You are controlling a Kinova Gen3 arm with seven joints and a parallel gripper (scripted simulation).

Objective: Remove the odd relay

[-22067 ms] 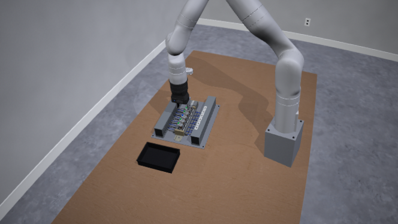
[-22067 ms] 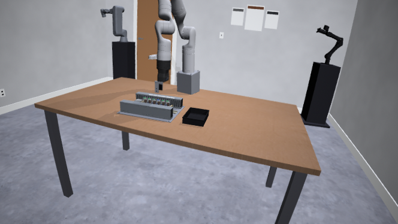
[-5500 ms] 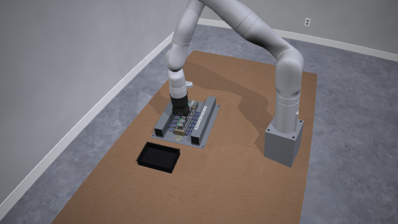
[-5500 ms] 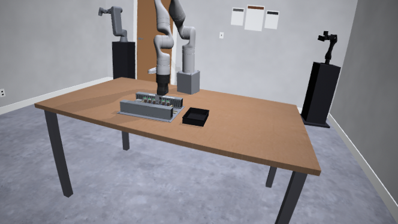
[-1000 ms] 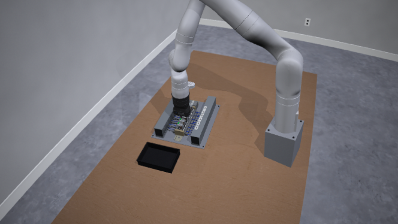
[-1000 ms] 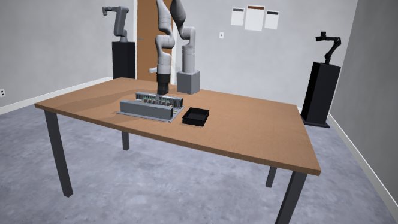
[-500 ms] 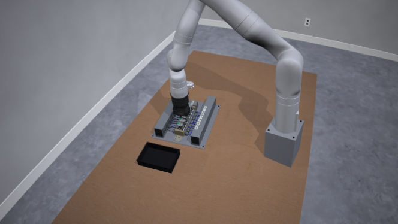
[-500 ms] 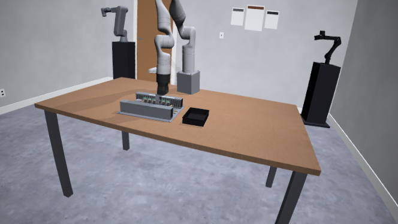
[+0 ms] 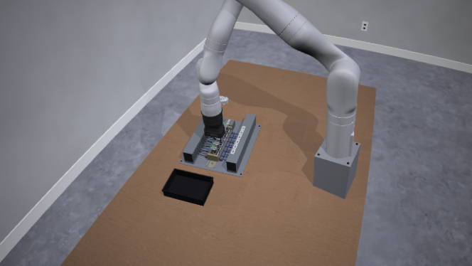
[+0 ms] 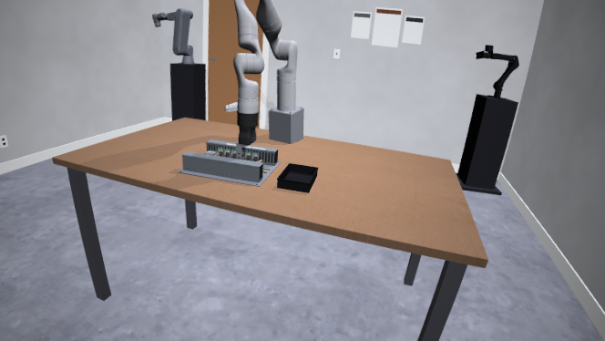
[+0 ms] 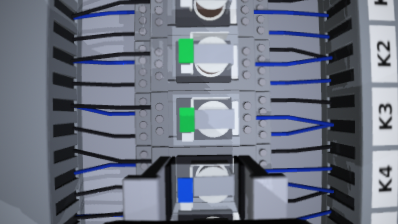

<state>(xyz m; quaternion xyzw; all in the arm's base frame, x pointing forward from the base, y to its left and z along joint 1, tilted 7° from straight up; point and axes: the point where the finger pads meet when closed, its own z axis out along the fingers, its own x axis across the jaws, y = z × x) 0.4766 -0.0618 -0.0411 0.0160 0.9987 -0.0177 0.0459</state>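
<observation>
Right now the k4 relay is 10 mm below my hand. Also, from my hand: k2 relay (60 mm to the right, 10 mm below); then k3 relay (30 mm to the right, 10 mm below); then grey relay panel (40 mm to the right, 30 mm below).
</observation>
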